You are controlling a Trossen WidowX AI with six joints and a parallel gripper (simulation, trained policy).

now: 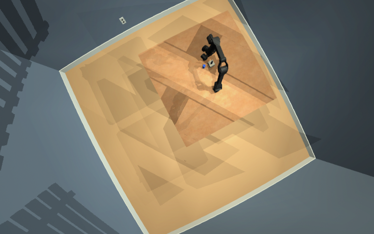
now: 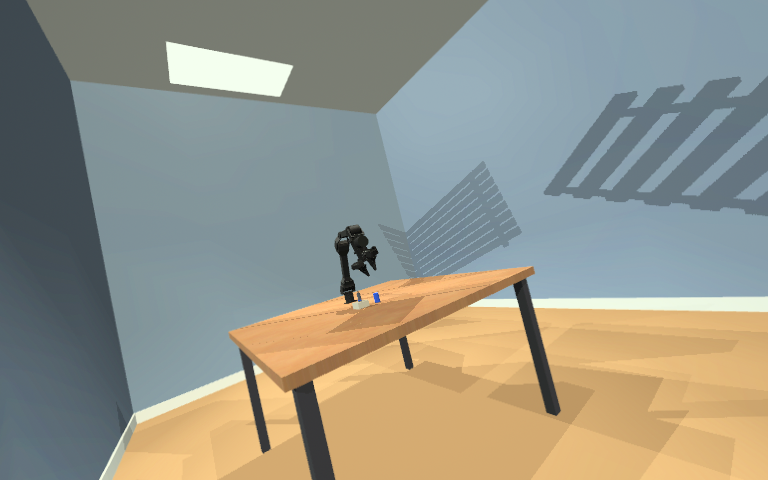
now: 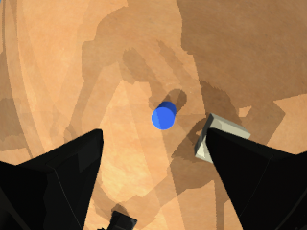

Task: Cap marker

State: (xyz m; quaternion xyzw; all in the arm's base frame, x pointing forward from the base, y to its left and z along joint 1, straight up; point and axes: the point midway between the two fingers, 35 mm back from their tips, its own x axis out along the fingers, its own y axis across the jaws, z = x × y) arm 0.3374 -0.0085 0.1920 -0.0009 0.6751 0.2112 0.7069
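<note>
Right now my gripper tip is 130 mm above the blue cap and 20 mm past it. From my gripper tip the other things lie so: white holder block: 140 mm below, 90 mm to the right, 30 mm behind.
</note>
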